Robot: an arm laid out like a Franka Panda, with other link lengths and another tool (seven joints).
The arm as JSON. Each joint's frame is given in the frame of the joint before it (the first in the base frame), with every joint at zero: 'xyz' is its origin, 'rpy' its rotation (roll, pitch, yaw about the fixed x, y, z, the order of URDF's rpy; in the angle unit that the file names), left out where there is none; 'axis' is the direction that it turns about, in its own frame. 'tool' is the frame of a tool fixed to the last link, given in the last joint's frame.
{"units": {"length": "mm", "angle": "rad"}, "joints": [
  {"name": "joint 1", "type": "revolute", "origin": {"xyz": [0.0, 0.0, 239.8]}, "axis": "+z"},
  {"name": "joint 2", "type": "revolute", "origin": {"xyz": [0.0, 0.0, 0.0], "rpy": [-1.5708, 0.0, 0.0]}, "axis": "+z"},
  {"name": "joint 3", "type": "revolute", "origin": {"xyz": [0.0, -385.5, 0.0], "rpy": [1.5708, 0.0, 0.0]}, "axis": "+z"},
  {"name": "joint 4", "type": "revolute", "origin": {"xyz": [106.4, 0.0, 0.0], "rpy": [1.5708, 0.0, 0.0]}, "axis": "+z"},
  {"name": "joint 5", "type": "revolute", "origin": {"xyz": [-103.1, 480.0, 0.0], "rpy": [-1.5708, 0.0, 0.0]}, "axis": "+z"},
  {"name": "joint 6", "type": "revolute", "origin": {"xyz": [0.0, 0.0, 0.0], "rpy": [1.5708, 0.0, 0.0]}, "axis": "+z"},
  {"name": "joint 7", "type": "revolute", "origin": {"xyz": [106.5, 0.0, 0.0], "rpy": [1.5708, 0.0, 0.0]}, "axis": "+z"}
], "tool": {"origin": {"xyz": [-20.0, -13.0, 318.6], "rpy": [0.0, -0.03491, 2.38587]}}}
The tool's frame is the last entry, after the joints.
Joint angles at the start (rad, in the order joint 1, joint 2, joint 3, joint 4, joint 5, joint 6, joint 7):
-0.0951 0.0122 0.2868 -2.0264 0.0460 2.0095 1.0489
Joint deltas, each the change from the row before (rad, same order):
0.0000 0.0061 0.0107 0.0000 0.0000 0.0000 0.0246
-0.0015 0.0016 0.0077 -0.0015 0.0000 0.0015 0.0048
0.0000 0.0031 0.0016 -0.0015 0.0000 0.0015 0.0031
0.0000 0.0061 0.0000 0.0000 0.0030 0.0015 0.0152
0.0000 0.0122 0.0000 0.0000 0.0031 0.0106 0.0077
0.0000 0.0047 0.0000 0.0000 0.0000 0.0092 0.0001
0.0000 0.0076 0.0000 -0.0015 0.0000 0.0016 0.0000
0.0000 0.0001 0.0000 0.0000 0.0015 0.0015 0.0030
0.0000 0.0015 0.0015 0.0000 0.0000 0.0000 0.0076
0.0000 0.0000 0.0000 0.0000 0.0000 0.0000 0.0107
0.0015 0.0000 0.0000 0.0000 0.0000 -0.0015 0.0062
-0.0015 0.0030 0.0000 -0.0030 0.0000 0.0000 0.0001
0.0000 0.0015 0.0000 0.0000 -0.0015 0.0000 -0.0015
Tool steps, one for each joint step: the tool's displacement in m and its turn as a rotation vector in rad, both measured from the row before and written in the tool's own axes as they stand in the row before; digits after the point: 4 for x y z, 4 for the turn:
0.0024 0.0068 0.0042 0.0010 0.0065 0.0141
0.0018 0.0038 0.0019 0.0002 0.0018 -0.0013
0.0007 0.0009 0.0027 0.0002 0.0031 0.0017
-0.0003 0.0008 0.0037 -0.0022 0.0056 0.0168
-0.0025 0.0016 0.0068 -0.0051 0.0031 0.0097
-0.0025 0.0009 0.0021 -0.0028 -0.0040 0.0004
0.0007 -0.0004 0.0056 0.0005 0.0075 0.0004
-0.0004 0.0005 -0.0001 -0.0016 -0.0008 0.0037
0.0004 0.0009 0.0010 0.0003 0.0016 0.0062
-0.0002 0.0001 0.0000 0.0004 0.0000 0.0107
0.0008 0.0008 0.0002 0.0008 0.0015 0.0047
0.0010 -0.0016 0.0036 0.0014 0.0057 0.0018
0.0000 -0.0004 0.0010 0.0013 0.0010 -0.0022

